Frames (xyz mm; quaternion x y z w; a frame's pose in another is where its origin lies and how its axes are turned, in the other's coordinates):
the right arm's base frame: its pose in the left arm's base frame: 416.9 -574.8 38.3 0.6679 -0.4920 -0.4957 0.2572
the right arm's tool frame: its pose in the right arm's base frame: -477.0 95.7 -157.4 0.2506 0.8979 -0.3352 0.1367
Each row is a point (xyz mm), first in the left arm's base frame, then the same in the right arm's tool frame.
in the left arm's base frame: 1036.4 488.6 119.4
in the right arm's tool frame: 300.7 -569.1 631.5
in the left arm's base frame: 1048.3 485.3 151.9
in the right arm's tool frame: 327.3 -546.7 632.4
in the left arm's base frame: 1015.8 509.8 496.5
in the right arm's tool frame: 608.4 -395.6 496.3
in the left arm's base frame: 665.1 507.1 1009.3
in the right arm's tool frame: 940.1 -211.4 4.3
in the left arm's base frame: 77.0 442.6 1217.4
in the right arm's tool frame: 943.4 -191.6 -622.5
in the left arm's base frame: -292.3 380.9 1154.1
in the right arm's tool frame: 779.1 -262.5 -957.5
